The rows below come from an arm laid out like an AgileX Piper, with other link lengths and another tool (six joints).
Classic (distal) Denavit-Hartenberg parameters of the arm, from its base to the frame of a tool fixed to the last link. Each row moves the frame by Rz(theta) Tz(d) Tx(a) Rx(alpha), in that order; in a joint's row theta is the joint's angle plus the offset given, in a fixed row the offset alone. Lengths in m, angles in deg.
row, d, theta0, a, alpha
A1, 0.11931, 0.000, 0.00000, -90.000
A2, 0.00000, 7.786, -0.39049, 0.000
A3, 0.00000, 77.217, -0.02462, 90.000
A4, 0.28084, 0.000, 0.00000, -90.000
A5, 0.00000, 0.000, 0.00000, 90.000
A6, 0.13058, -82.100, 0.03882, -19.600
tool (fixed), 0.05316, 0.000, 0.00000, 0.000
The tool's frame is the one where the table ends.
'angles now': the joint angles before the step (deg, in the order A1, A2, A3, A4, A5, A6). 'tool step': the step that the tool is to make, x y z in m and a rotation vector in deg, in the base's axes. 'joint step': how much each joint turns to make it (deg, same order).
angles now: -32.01 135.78 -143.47 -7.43 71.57 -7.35
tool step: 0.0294 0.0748 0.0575 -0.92 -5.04 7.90
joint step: 6.45 -5.20 -0.11 2.28 0.35 -1.07
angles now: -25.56 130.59 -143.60 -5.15 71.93 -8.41
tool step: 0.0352 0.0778 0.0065 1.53 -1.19 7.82
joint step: 7.08 -0.77 0.01 2.04 0.22 -0.13
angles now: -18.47 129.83 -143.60 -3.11 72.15 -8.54
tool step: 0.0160 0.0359 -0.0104 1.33 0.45 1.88
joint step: 3.43 0.87 -0.05 0.01 0.09 1.93
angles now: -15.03 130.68 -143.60 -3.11 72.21 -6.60
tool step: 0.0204 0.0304 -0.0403 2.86 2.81 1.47
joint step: 2.68 3.37 0.11 1.13 0.00 1.84
